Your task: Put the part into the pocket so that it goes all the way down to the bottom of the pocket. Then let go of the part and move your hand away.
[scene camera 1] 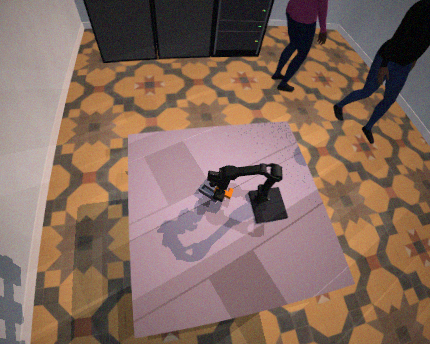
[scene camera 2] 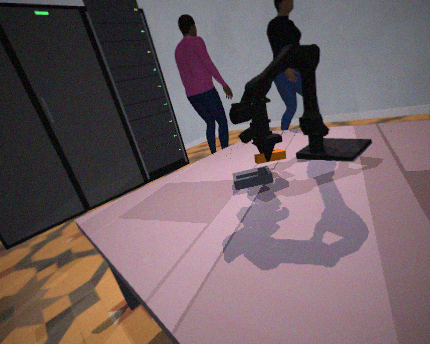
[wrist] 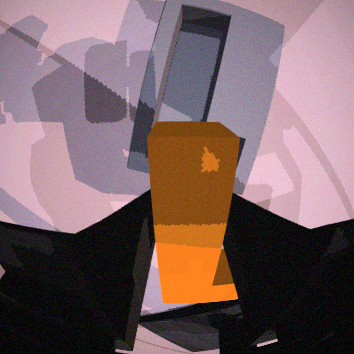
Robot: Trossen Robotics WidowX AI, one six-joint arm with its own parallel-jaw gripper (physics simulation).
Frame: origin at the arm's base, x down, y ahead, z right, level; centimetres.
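Seen in the pictures: gripper, fingertip midpoint: [scene camera 1: 220,192] [scene camera 2: 266,160] [wrist: 186,195]; arm's base, origin of the base link: [scene camera 1: 260,197] [scene camera 2: 316,148] [wrist: 235,322].
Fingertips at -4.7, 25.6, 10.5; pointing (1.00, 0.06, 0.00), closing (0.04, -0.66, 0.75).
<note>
Pixels of each thing's middle, then the offset from my fingertips to it, as dx, dy, dz. Level surfaces: height alone.
- orange part, body centre: [wrist: 214,232] [scene camera 2: 268,156] [scene camera 1: 223,190] -0.9, -2.3, +0.0
- grey-blue block with the pocket, body centre: [wrist: 207,88] [scene camera 2: 252,177] [scene camera 1: 211,190] +5.3, +3.5, +5.3
- pink table, its level: dx +7.1
The orange part [scene camera 1: 229,193] [scene camera 2: 276,155] [wrist: 192,185] is a long rectangular block, held roughly level. My gripper [scene camera 1: 220,194] [scene camera 2: 268,157] [wrist: 186,195] is shut on it, with one black finger on each long side. The grey-blue block with the pocket [scene camera 1: 205,189] [scene camera 2: 253,181] [wrist: 252,75] sits on the table. In the wrist view its long rectangular pocket [wrist: 192,72] lies beyond the part's far end and is turned slightly from the part's length. The part hides the pocket's near end. The part is outside the pocket and appears above the block's level.
The arm's black base [scene camera 1: 268,205] [scene camera 2: 334,149] stands on the pink table [scene camera 1: 165,295] [scene camera 2: 200,295], to the right of the block in both scene views. Shadows of the arm fall across the table. Dark cabinets [scene camera 1: 184,30] [scene camera 2: 55,100] and two people stand beyond the table.
</note>
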